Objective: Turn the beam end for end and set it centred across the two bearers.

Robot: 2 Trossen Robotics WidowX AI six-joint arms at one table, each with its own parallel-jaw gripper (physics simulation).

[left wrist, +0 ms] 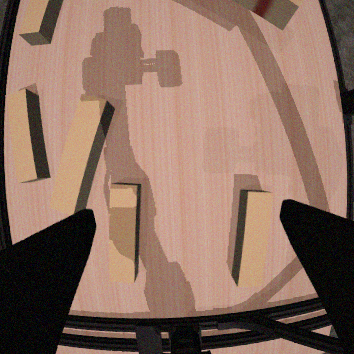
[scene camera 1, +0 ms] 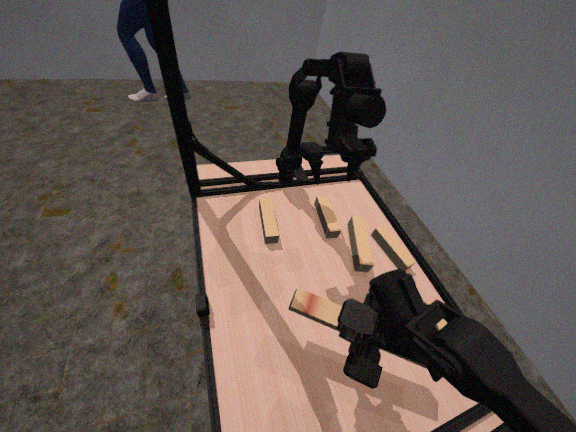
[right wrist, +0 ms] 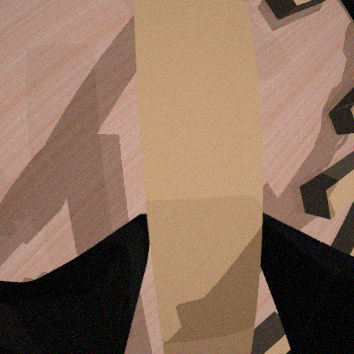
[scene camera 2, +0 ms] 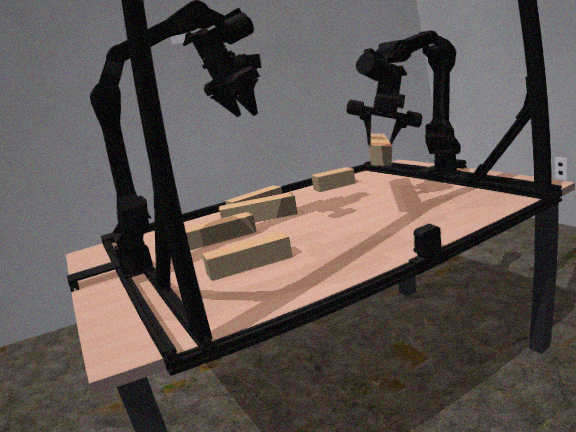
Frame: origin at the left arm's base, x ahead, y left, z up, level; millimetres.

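Seen in the pictures: left gripper, fingertip midpoint: (left wrist: 188, 214) (scene camera 1: 333, 182) (scene camera 2: 247, 115); right gripper, fingertip midpoint: (right wrist: 201, 222); left arm's base at its link origin: (left wrist: 184, 337) (scene camera 1: 285, 178) (scene camera 2: 136, 270); right arm's base at its link origin: (scene camera 2: 446, 173).
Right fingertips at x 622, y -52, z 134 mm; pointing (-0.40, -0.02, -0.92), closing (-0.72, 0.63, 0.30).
Note:
Offsets run from my right fingertips to a thing's middle.
The beam {18 mm ahead, 23 mm left, 5 mm down} (scene camera 1: 314, 305) (scene camera 2: 381, 151) (left wrist: 270, 8) (right wrist: 198, 123) is a pale wooden bar with a red stripe near one end. My right gripper (scene camera 1: 352, 319) (scene camera 2: 381, 138) is shut on it and holds it level, a little above the table near the right arm's base. The striped end sticks out away from the gripper. Two bearers, short wooden blocks, lie parallel at the far end: one {414 mm back, 74 mm right, 131 mm down} (scene camera 1: 268, 219) (scene camera 2: 245, 255) (left wrist: 253, 239) and the other {390 mm back, 148 mm left, 131 mm down} (scene camera 1: 327, 215) (scene camera 2: 219, 229) (left wrist: 122, 232). My left gripper (scene camera 1: 333, 169) (scene camera 2: 243, 105) (left wrist: 188, 214) is open and empty, high above the bearers.
Two more blocks {252 mm back, 216 mm left, 128 mm down} (scene camera 1: 360, 242) {208 mm back, 332 mm left, 131 mm down} (scene camera 1: 393, 246) (left wrist: 79, 154) (left wrist: 26, 137) lie beside the bearers near the table's edge. Another block {60 mm ahead, 320 mm left, 130 mm down} (scene camera 2: 333, 178) (left wrist: 38, 21) lies close to the right arm. A black frame (scene camera 1: 201, 257) rims the table, with an upright post (scene camera 2: 153, 163).

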